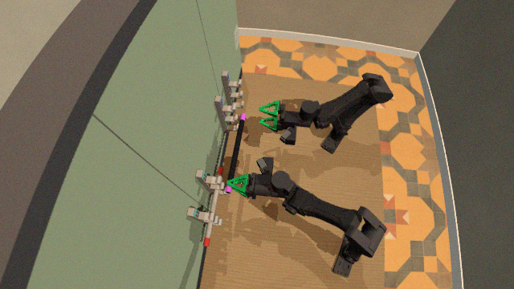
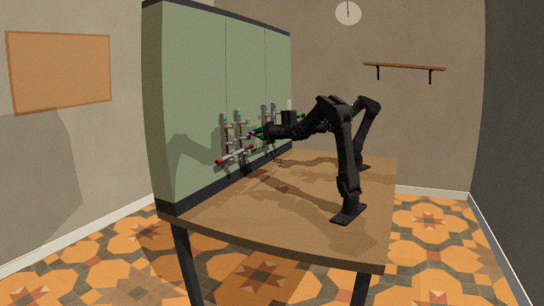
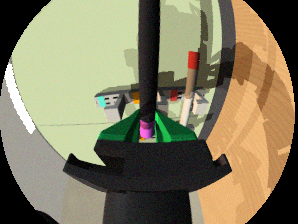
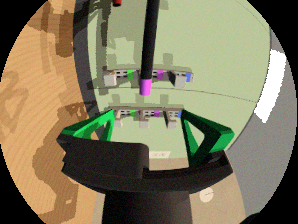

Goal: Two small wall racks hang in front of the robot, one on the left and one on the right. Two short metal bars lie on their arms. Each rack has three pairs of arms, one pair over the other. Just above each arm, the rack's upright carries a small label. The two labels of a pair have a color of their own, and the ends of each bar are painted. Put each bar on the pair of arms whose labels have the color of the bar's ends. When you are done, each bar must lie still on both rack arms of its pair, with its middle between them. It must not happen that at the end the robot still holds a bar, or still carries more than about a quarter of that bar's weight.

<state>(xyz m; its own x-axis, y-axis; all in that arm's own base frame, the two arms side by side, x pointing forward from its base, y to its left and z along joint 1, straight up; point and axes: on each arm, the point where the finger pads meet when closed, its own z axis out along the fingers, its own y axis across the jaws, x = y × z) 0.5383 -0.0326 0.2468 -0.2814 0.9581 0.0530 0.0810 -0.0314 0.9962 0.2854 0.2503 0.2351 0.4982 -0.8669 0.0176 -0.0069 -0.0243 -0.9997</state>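
Now: the bar 90 mm ahead of my right hand and 150 mm to the left of it. Also, from my right hand: green wall panel (250 mm ahead, 150 mm to the left, 190 mm above).
Right now the bar is 13 cm to the right of my left hand, 2 cm behind it and 1 cm below it. Also, from my left hand: green wall panel: 18 cm above, 14 cm ahead, 13 cm to the right.
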